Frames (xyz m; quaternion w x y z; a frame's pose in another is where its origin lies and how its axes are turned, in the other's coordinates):
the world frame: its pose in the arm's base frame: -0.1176 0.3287 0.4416 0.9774 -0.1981 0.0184 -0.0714
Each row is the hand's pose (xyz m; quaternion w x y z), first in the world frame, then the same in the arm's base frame.
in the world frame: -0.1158 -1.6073 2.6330 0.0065 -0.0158 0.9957 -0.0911
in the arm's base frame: -0.2756 -0.1063 3.4937 0.0216 -0.0527 -0.9564 0.2865
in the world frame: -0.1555 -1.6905 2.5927 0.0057 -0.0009 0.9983 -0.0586
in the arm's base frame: -0.3284 -0.1918 3.4893 0.0172 -0.0682 -0.9643 0.2554
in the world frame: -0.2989 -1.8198 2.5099 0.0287 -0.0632 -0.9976 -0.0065
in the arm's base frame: -0.4927 -0.3205 3.4646 0.0334 -0.1388 -0.9713 0.1904
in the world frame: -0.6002 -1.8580 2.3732 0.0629 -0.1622 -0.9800 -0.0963
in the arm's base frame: -0.8046 -0.3636 3.3559 0.0405 -0.2427 -0.9642 0.0985
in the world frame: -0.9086 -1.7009 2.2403 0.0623 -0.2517 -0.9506 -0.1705
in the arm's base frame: -1.0974 -0.2262 3.1747 0.0163 -0.3294 -0.9438 0.0219
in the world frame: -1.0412 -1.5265 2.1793 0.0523 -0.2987 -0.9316 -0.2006
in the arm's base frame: -1.2094 -0.0713 3.0515 0.0052 0.3725 0.9280 0.0098
